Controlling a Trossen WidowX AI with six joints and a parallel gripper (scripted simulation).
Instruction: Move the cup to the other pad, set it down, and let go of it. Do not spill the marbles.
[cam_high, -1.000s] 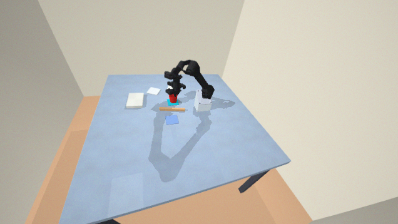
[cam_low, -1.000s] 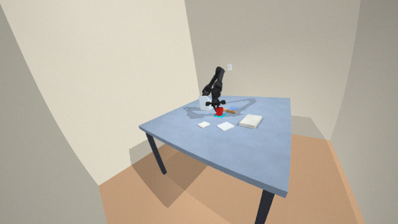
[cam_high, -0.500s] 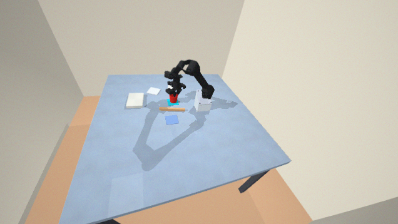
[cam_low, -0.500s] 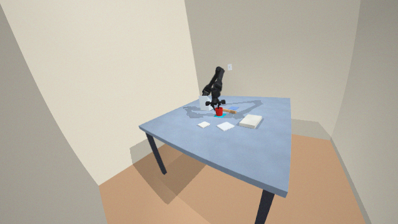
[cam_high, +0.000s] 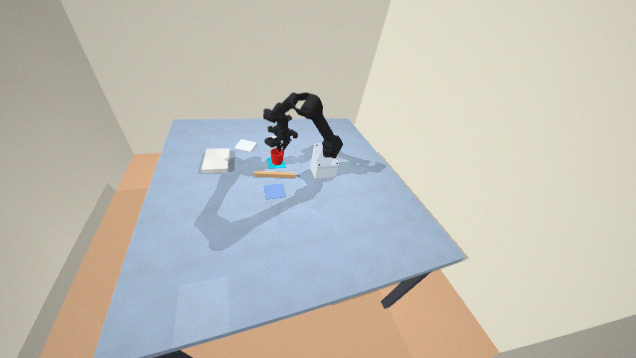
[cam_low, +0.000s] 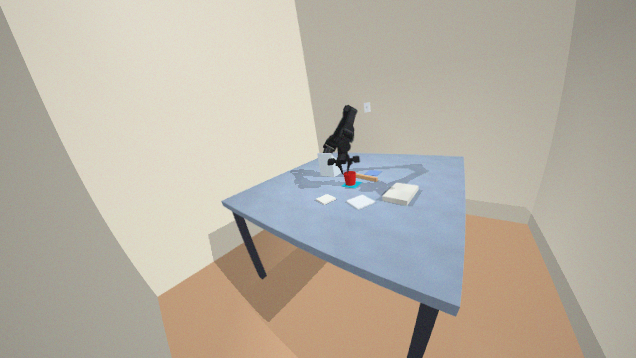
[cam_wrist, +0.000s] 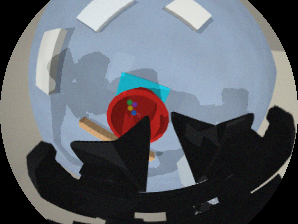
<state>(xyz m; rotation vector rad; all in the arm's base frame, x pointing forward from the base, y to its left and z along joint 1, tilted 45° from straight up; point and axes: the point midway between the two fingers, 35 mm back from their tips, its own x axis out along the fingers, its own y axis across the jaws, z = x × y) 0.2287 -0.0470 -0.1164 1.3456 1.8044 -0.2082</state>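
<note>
Now: the red cup 30 mm below my gripper tip, 20 mm ahead of it and 10 mm to the left of it. Round my gripper tip: pale blue pad: 240 mm to the left, 80 mm below, 70 mm ahead; bar: 130 mm to the left, 70 mm below, 50 mm ahead; cyan pad: 80 mm below, 30 mm ahead, 20 mm to the left.
</note>
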